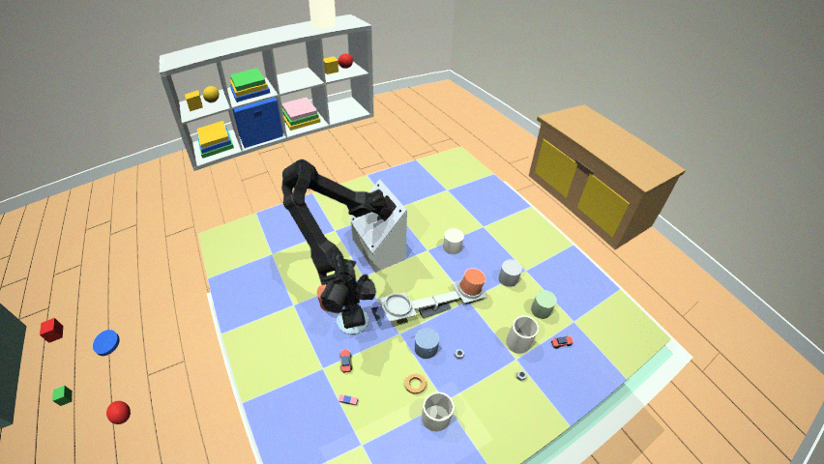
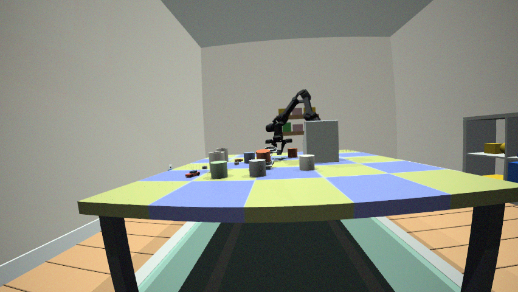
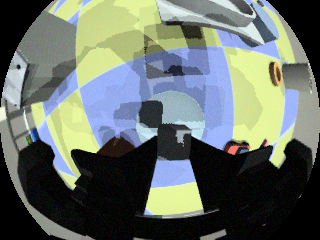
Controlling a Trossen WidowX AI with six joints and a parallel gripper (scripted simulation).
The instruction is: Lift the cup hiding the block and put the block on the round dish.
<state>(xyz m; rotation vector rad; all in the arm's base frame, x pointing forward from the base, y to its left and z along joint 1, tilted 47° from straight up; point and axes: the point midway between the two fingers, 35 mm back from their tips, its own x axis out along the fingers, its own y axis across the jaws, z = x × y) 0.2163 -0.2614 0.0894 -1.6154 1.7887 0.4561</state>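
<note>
Right now my gripper tip is 30 mm above the pale blue round dish. Also, from my gripper tip: orange cup (100 mm behind, 50 mm to the right); blue-grey cylinder (220 mm ahead, 150 mm to the left); grey cylinder (560 mm to the left, 110 mm ahead).
</note>
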